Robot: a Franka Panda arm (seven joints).
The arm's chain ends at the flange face. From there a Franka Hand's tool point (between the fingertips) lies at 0.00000 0.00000 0.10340 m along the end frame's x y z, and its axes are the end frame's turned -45 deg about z.
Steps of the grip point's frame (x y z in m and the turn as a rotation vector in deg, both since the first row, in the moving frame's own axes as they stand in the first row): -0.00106 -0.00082 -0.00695 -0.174 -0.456 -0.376; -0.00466 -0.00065 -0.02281 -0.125 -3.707 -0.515; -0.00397 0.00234 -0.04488 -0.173 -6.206 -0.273; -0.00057 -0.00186 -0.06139 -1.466 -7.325 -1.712; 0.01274 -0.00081 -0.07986 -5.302 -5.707 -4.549
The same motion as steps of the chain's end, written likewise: -0.00097 -0.00064 -0.00695 -0.445 -0.199 -0.376; 0.00079 -0.00207 -0.02259 -2.710 -2.533 -0.515; 0.00651 -0.00368 -0.04427 -4.511 -4.266 -0.273; 0.00557 -0.01221 -0.06051 -6.216 -4.143 -1.712; 0.00839 -0.02359 -0.07891 -7.785 -0.286 -4.549
